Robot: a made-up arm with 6 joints.
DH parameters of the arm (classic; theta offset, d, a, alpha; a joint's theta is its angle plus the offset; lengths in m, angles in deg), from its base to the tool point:
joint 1: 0 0.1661 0 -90
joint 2: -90 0 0.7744 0
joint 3: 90 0.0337 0 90
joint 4: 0 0.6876 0 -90
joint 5: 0 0 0 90
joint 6: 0 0.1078 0 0
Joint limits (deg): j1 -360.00..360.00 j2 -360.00..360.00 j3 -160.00..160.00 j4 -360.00..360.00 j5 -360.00..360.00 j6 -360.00..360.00
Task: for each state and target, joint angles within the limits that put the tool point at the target. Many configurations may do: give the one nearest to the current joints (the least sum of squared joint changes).
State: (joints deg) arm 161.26 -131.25 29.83 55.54 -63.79 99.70
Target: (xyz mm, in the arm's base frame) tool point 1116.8 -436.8 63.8
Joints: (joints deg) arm 156.00 -130.26 77.36 61.39 -70.10 99.70
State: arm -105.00 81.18 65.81 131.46 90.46 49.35
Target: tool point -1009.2 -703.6 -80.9
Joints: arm -150.31 72.23 68.74 133.84 92.66 49.35
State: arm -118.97 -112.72 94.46 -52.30 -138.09 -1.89
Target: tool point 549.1 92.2 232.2
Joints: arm -160.80 -134.24 138.19 -59.06 -139.72 -1.89
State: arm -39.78 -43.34 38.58 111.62 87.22 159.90
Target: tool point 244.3 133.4 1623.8
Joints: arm 1.08 -0.36 23.06 108.33 68.28 159.90
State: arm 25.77 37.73 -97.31 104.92 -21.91 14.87
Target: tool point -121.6 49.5 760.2
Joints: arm -4.47 57.18 -134.40 104.84 3.39 14.87
